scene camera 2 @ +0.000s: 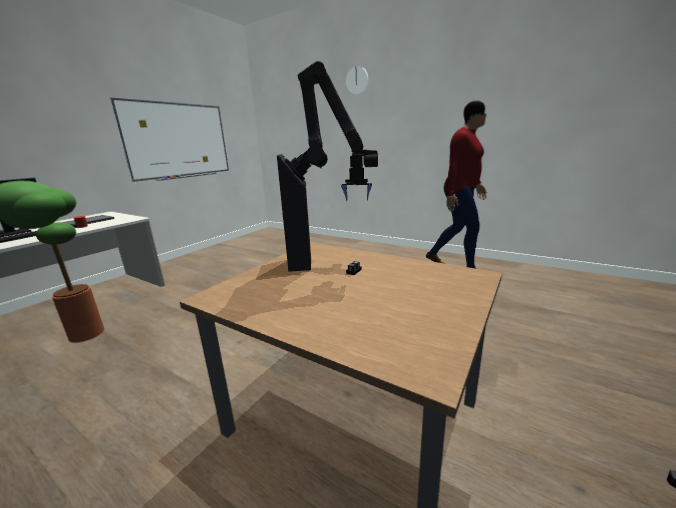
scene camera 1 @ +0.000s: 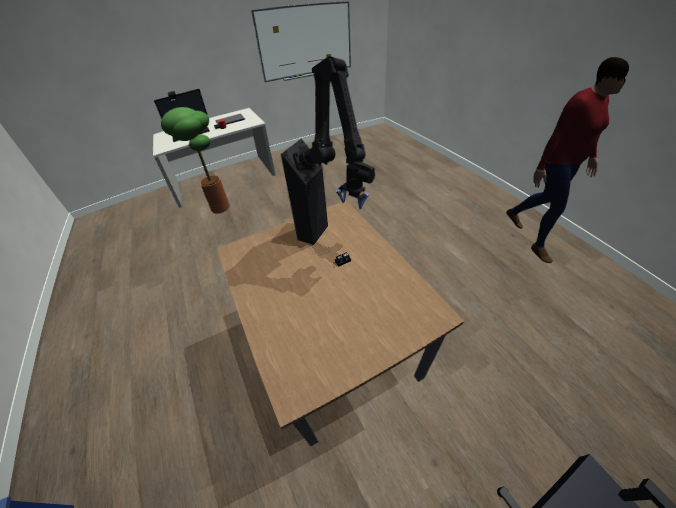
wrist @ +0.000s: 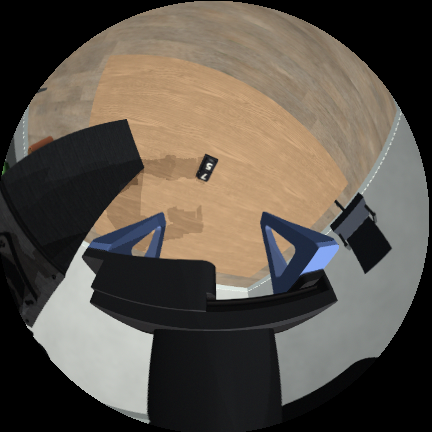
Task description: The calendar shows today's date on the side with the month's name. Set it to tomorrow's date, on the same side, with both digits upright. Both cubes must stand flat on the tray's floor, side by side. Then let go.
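Seen in the pictures: gripper, fingertip midpoint: (scene camera 2: pixel 357 200) (scene camera 1: pixel 351 205) (wrist: pixel 212 216); arm's base, link origin: (scene camera 2: pixel 293 171) (scene camera 1: pixel 303 161).
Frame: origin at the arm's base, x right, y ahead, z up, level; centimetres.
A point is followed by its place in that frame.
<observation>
The small black calendar (scene camera 1: pixel 342 259) @(y 30.1, x -7.5, z -44.5 cm) (scene camera 2: pixel 354 267) @(y 30.2, x -6.6, z -44.6 cm) (wrist: pixel 207 168) stands on the table (scene camera 1: pixel 349 338) @(y 73.1, x 5.3, z -47.8 cm) (scene camera 2: pixel 382 327) @(y 66.5, x 24.3, z -47.8 cm) (wrist: pixel 165 100) @(y 6.4, x -20.4, z -47.8 cm), in front of the arm's base. Its two cubes sit side by side in the tray. In the wrist view their top faces show white digits that look like 5 and 7, turned in that view. The digits on the side with the month's name are too small to read in the scene views. My gripper (scene camera 1: pixel 351 202) @(y 26.0, x -15.1, z -14.4 cm) (scene camera 2: pixel 356 198) @(y 26.0, x -15.1, z -14.4 cm) (wrist: pixel 212 216) @(y 26.0, x -15.1, z -14.4 cm) is open and empty, pointing down high above the table, apart from the calendar.
The black base column (scene camera 1: pixel 307 202) @(y 9.9, x 2.9, z -17.6 cm) (scene camera 2: pixel 295 218) @(y 5.9, x 6.7, z -20.9 cm) (wrist: pixel 85 175) @(y 3.6, x -3.3, z -24.0 cm) stands at the table's back edge. A person in a red top (scene camera 1: pixel 579 128) (scene camera 2: pixel 464 152) walks behind the table. A potted plant (scene camera 1: pixel 214 195) (scene camera 2: pixel 78 312), a white desk (scene camera 1: pixel 209 131) (scene camera 2: pixel 125 226) and an office chair (scene camera 1: pixel 584 486) (wrist: pixel 367 240) stand away from it.
</observation>
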